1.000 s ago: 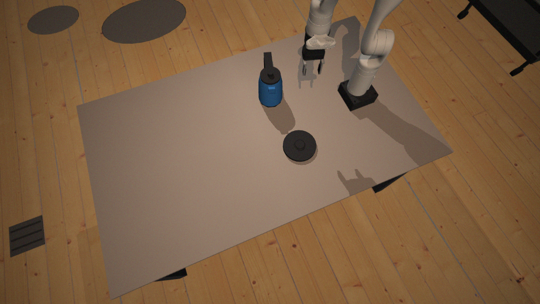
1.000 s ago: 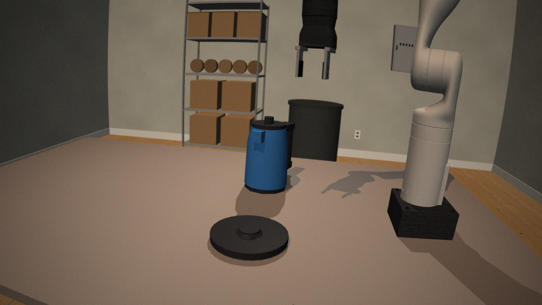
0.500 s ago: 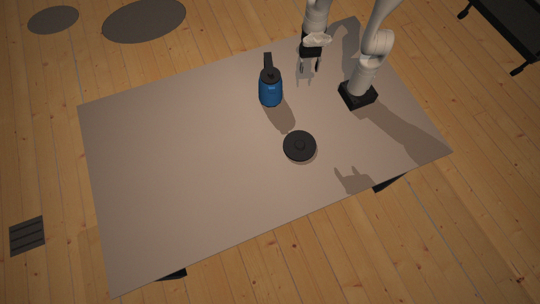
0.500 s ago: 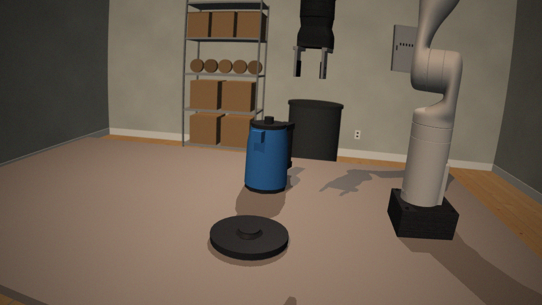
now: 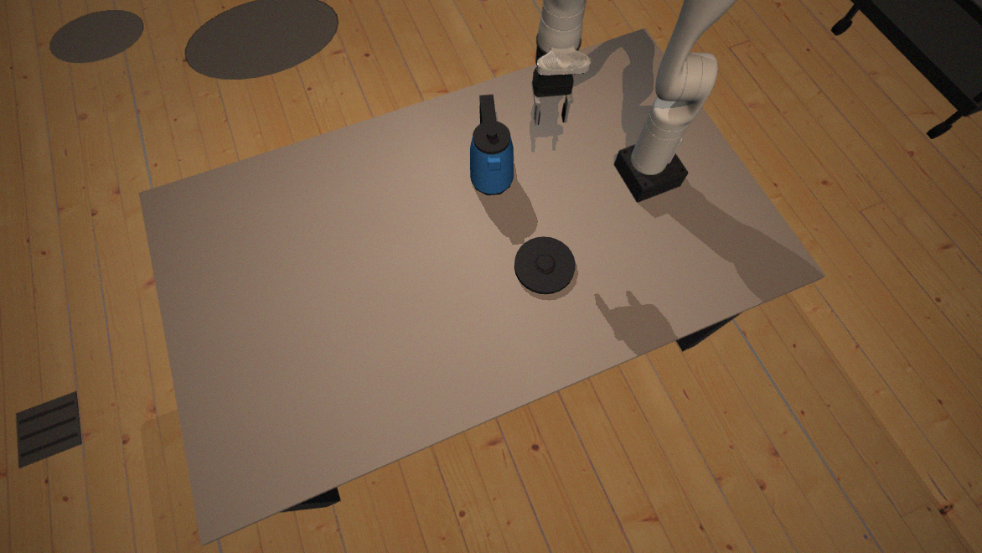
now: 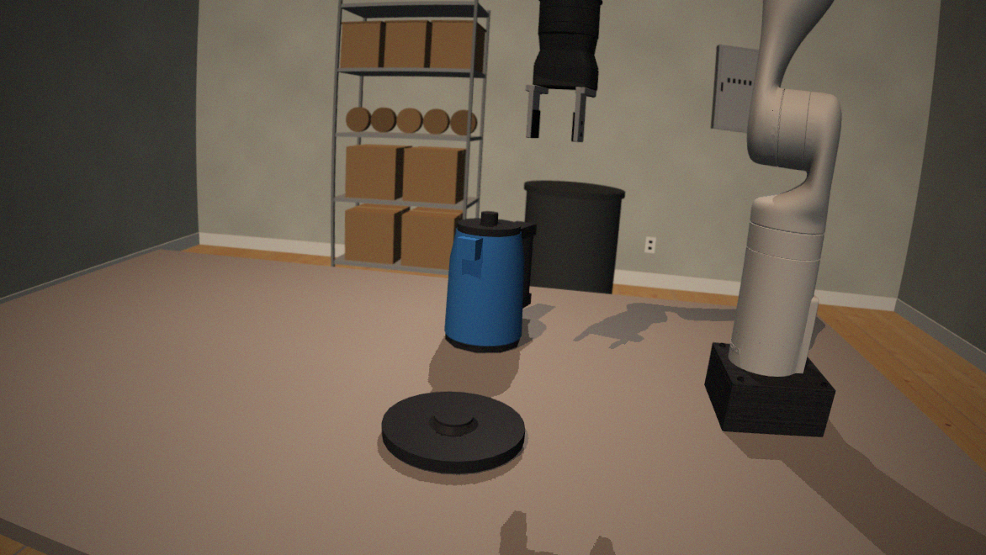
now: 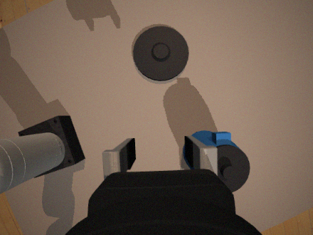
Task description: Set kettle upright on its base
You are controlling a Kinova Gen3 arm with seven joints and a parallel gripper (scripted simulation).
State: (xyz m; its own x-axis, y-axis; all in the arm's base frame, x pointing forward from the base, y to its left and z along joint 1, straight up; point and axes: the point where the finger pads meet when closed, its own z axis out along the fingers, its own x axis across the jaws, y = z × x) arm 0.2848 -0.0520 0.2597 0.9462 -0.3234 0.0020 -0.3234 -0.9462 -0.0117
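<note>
The blue kettle is 230 mm below my hand, 140 mm to the right of it and 80 mm ahead of it. Also, from my hand: round black base 310 mm below, 190 mm to the left, 80 mm ahead.
</note>
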